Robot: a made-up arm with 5 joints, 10 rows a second.
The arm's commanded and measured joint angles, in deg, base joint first. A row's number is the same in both.
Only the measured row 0 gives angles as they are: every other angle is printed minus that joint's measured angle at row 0.
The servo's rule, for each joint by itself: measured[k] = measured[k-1] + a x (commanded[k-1-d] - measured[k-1]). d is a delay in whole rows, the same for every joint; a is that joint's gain. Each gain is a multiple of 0.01, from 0.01 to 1. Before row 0 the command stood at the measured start. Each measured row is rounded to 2 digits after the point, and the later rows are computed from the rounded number. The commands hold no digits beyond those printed.
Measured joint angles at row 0:
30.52 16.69 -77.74 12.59 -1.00
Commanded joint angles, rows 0 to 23:
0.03 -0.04 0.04 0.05 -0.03
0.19 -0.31 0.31 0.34 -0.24
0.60 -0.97 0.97 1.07 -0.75
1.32 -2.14 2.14 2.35 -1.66
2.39 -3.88 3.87 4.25 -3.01
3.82 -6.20 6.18 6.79 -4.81
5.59 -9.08 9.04 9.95 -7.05
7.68 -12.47 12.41 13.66 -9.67
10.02 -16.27 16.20 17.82 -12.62
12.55 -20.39 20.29 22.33 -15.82
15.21 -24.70 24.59 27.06 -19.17
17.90 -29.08 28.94 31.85 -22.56
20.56 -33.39 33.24 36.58 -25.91
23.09 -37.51 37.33 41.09 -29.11
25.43 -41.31 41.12 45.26 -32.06
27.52 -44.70 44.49 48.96 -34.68
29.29 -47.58 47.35 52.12 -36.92
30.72 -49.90 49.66 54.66 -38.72
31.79 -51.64 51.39 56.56 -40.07
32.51 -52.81 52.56 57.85 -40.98
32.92 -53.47 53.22 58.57 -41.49
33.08 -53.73 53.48 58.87 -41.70
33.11 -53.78 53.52 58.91 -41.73
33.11 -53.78 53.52 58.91 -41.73
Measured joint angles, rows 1 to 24:
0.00 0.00 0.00 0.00 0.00
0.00 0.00 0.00 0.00 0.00
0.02 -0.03 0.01 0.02 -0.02
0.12 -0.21 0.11 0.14 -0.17
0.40 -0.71 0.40 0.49 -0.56
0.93 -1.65 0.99 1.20 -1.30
1.78 -3.12 1.97 2.36 -2.45
2.96 -5.15 3.40 4.04 -4.03
4.49 -7.74 5.32 6.29 -6.05
6.34 -10.86 7.73 9.09 -8.48
8.47 -14.43 10.61 12.41 -11.25
10.84 -18.36 13.90 16.18 -14.31
13.37 -22.54 17.53 20.31 -17.57
16.00 -26.86 21.41 24.70 -20.91
18.64 -31.17 25.43 29.21 -24.26
21.22 -35.35 29.48 33.72 -27.51
23.66 -39.28 33.44 38.11 -30.56
25.90 -42.86 37.20 42.23 -33.32
27.87 -45.98 40.65 45.99 -35.73
29.52 -48.57 43.71 49.28 -37.73
30.84 -50.60 46.32 52.05 -39.30
31.81 -52.06 48.44 54.25 -40.43
32.45 -52.99 50.07 55.89 -41.14
32.82 -53.48 51.23 57.02 -41.52
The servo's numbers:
d 2
a 0.58 0.66 0.34 0.38 0.67

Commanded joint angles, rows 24 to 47:
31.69 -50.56 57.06 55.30 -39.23
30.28 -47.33 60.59 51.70 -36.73
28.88 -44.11 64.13 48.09 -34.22
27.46 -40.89 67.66 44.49 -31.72
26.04 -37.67 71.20 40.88 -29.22
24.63 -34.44 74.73 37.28 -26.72
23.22 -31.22 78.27 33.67 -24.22
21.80 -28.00 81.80 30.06 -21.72
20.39 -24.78 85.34 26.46 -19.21
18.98 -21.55 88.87 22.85 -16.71
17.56 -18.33 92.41 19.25 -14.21
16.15 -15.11 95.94 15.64 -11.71
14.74 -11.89 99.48 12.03 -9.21
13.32 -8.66 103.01 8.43 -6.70
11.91 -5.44 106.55 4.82 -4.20
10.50 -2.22 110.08 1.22 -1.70
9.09 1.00 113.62 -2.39 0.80
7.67 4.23 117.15 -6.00 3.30
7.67 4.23 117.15 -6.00 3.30
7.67 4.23 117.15 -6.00 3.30
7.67 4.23 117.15 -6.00 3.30
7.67 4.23 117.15 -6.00 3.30
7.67 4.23 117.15 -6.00 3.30
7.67 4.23 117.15 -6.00 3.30
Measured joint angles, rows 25 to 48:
32.99 -53.68 52.01 57.74 -41.66
33.06 -53.75 52.52 58.18 -41.71
32.27 -51.64 54.06 57.09 -40.05
31.12 -48.80 56.28 55.04 -37.83
29.82 -45.70 58.95 52.40 -35.41
28.45 -42.53 61.91 49.39 -32.94
27.05 -39.32 65.07 46.16 -30.45
25.65 -36.10 68.35 42.79 -27.95
24.24 -32.88 71.72 39.32 -25.45
22.82 -29.66 75.15 35.80 -22.95
21.41 -26.44 78.61 32.25 -20.44
20.00 -23.21 82.10 28.68 -17.94
18.58 -19.99 85.61 25.10 -15.44
17.17 -16.77 89.12 21.51 -12.94
15.76 -13.55 92.64 17.91 -10.44
14.34 -10.32 96.17 14.31 -7.93
12.93 -7.10 99.70 10.70 -5.43
11.52 -3.88 103.23 7.10 -2.93
10.11 -0.66 106.76 3.49 -0.43
8.69 2.57 110.29 -0.12 2.07
8.10 3.67 112.62 -2.35 2.89
7.85 4.04 114.16 -3.74 3.16
7.75 4.17 115.18 -4.60 3.25
7.70 4.21 115.85 -5.13 3.28

